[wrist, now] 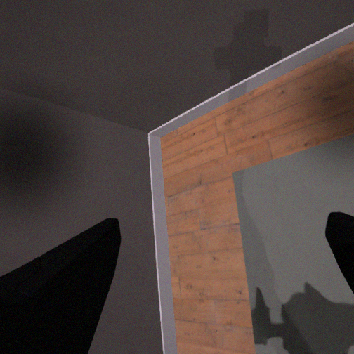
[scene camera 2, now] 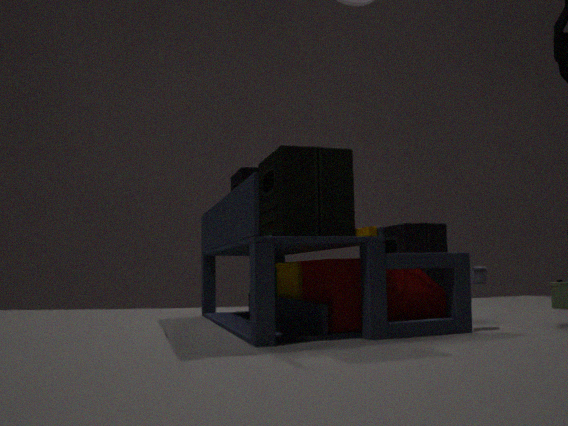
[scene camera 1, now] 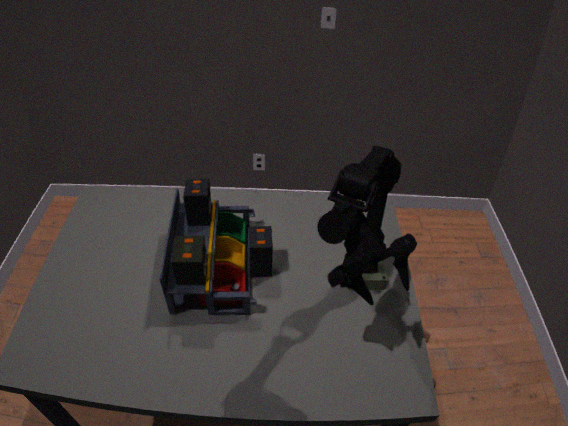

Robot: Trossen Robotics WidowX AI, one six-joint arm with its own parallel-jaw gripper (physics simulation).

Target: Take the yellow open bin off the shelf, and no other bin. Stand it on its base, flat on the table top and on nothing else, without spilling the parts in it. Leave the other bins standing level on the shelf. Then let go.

Observation:
I see my gripper, a yellow open bin and a green bin.
My gripper also shows in the wrist view.

